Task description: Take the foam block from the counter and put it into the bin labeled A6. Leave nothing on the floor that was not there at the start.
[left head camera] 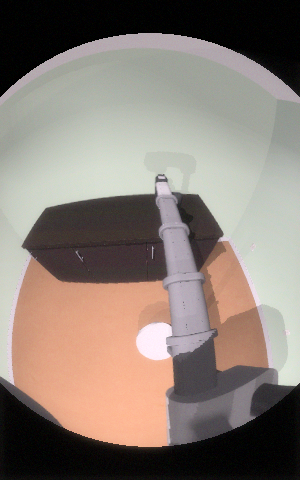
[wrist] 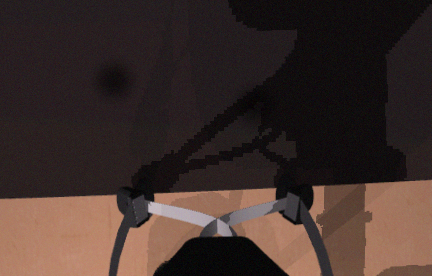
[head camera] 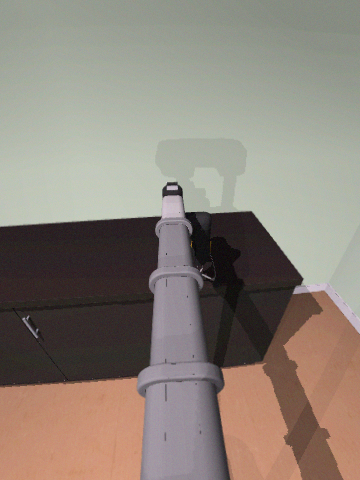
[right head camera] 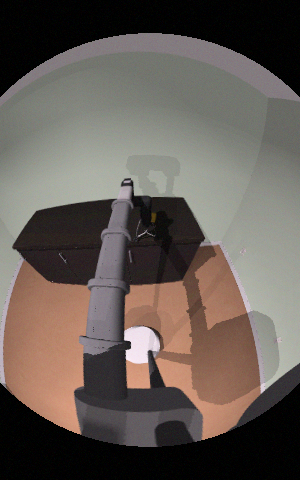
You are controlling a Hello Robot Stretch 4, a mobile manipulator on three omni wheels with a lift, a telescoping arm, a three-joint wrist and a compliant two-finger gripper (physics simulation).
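Where they show: gripper, between the fingertips: (wrist: 216, 191) (right head camera: 145, 240); robot's base, origin of its link: (left head camera: 156, 339) (right head camera: 139, 343).
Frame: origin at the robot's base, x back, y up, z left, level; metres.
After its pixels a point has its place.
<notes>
A yellow block (head camera: 210, 246) {x -0.887, y 0.924, z -0.167 m} (right head camera: 154, 217) {x -0.872, y 0.922, z -0.162 m}, the foam block by its look, lies on the dark counter (head camera: 75, 265) {x -0.840, y 0.883, z 0.450 m} (left head camera: 100, 220) {x -0.867, y 0.883, z 0.435 m} (right head camera: 65, 225) {x -0.862, y 0.883, z 0.606 m} (wrist: 60, 140) {x -0.721, y 0.883, z 0.059 m}. The wrist hides most of it in the head view, where thin yellow edges show on both sides of the wrist. The block does not show in the wrist view. My gripper (right head camera: 146, 236) {x -0.673, y 0.883, z -0.090 m} (wrist: 216, 191) {x -0.673, y 0.883, z -0.090 m} is open, with its fingertips wide apart and no object between them. It hangs near the counter's front edge, on the front side of the block. The bin labeled A6 does not show in these views.
The extended arm (head camera: 177, 325) {x -0.246, y 1.298, z 0.001 m} (left head camera: 185, 300) {x -0.147, y 1.300, z 0.010 m} (right head camera: 107, 300) {x -0.157, y 1.300, z -0.008 m} reaches over the counter and hides part of it. A pale green wall stands behind. A white round object (left head camera: 154, 341) {x 0.003, y 0.187, z 0.026 m} (right head camera: 141, 345) {x 0.009, y 0.187, z -0.030 m} is on the orange floor. Dark arm shadows fall across counter and floor.
</notes>
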